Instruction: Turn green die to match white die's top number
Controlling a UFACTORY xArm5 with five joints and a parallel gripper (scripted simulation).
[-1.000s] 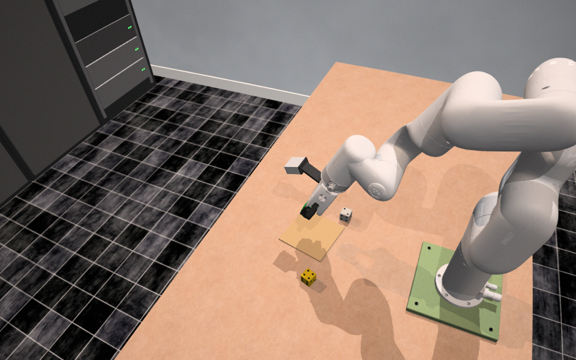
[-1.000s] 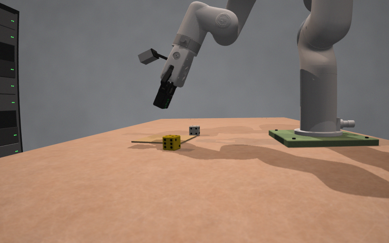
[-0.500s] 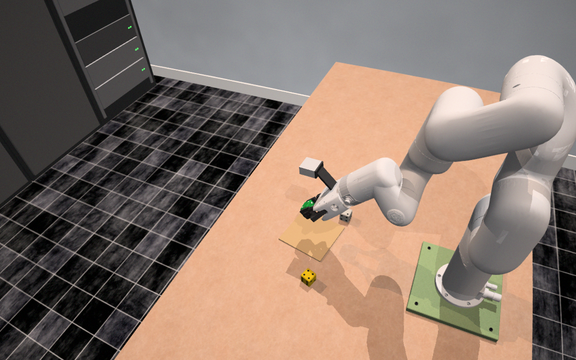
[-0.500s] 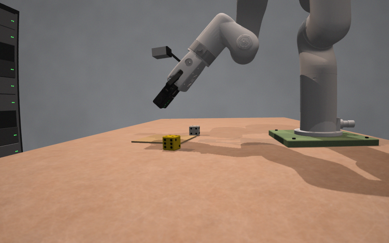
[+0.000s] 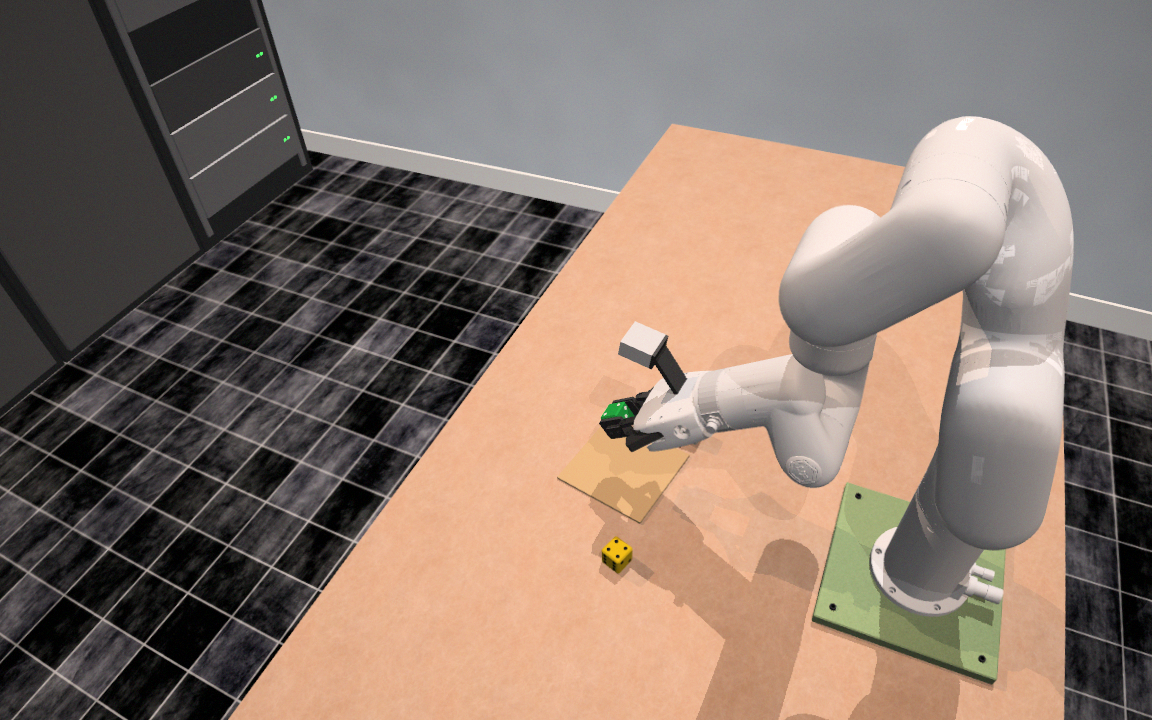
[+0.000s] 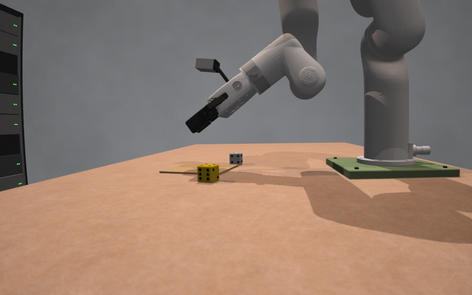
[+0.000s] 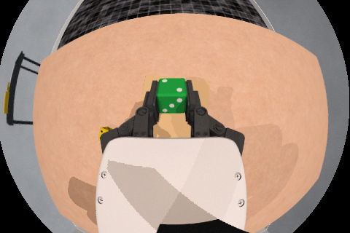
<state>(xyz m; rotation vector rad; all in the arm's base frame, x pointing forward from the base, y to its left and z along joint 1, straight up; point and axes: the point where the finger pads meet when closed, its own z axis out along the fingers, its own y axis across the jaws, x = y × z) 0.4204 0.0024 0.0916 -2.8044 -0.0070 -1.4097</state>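
Right now my hand is 11 cm above the tan mat. Round my hand: green die: 1 cm ahead; white die: 10 cm to the right, 9 cm below, 7 cm behind; yellow die: 14 cm to the left, 9 cm below, 6 cm behind.
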